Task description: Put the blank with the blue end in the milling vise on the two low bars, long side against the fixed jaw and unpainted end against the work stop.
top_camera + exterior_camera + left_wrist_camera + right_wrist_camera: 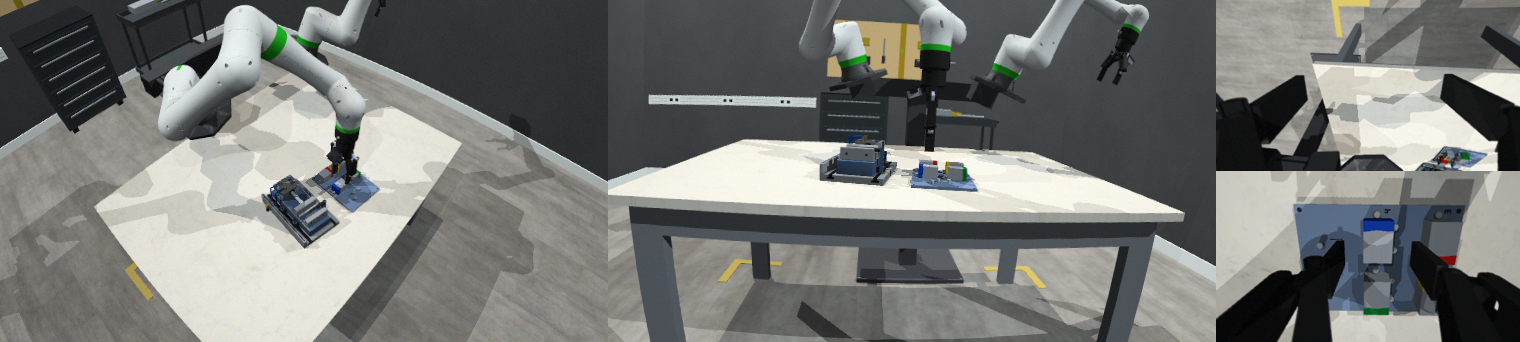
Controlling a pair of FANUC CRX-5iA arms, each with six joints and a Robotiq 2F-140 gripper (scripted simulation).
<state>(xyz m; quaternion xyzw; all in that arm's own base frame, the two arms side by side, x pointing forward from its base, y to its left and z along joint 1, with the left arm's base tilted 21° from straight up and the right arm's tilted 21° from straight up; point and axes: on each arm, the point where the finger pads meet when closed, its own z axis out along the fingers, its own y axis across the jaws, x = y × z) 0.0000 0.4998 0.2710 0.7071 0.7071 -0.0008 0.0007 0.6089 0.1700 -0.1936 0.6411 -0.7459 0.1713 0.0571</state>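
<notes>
My right hand is 100 mm above the blue-ended blank. The rest, counted from my right hand: blue plate (120 mm below, 50 mm to the left); green-ended blank (100 mm below, 90 mm to the left); red-ended blank (100 mm below, 90 mm behind, 10 mm to the left).
</notes>
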